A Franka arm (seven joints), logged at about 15 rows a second.
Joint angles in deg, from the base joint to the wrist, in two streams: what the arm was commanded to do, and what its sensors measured. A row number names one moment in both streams.
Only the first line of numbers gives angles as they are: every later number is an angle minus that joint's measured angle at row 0.
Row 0, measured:
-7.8 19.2 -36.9 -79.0 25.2 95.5 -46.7
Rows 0 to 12, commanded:
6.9 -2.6 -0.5 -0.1 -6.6 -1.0 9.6
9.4 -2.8 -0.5 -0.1 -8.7 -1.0 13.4
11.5 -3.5 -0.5 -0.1 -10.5 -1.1 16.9
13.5 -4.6 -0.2 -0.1 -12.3 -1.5 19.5
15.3 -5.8 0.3 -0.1 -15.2 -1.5 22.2
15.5 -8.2 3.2 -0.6 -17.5 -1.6 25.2
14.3 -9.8 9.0 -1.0 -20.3 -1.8 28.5
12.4 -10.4 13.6 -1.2 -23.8 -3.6 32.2
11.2 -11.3 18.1 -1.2 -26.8 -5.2 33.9
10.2 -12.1 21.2 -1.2 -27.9 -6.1 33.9
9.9 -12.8 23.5 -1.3 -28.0 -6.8 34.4
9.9 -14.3 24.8 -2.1 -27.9 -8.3 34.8
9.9 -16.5 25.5 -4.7 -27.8 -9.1 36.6
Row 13, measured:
11.0 -11.9 23.4 -0.1 -27.0 -7.8 34.8
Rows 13 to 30, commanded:
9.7 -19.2 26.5 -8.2 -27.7 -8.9 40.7
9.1 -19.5 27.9 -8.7 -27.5 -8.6 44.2
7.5 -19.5 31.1 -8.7 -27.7 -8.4 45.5
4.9 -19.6 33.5 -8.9 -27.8 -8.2 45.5
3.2 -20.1 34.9 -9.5 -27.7 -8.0 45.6
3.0 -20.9 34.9 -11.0 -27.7 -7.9 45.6
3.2 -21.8 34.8 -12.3 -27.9 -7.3 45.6
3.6 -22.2 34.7 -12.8 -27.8 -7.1 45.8
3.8 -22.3 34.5 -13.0 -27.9 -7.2 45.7
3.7 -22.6 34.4 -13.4 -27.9 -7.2 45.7
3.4 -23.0 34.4 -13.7 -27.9 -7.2 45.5
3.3 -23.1 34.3 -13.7 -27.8 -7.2 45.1
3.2 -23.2 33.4 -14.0 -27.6 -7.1 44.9
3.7 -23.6 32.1 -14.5 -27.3 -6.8 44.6
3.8 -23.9 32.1 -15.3 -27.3 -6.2 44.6
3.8 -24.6 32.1 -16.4 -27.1 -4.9 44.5
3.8 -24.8 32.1 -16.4 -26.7 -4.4 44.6
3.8 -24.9 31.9 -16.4 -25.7 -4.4 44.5
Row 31, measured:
3.5 -22.5 32.2 -14.0 -26.9 -5.9 44.5
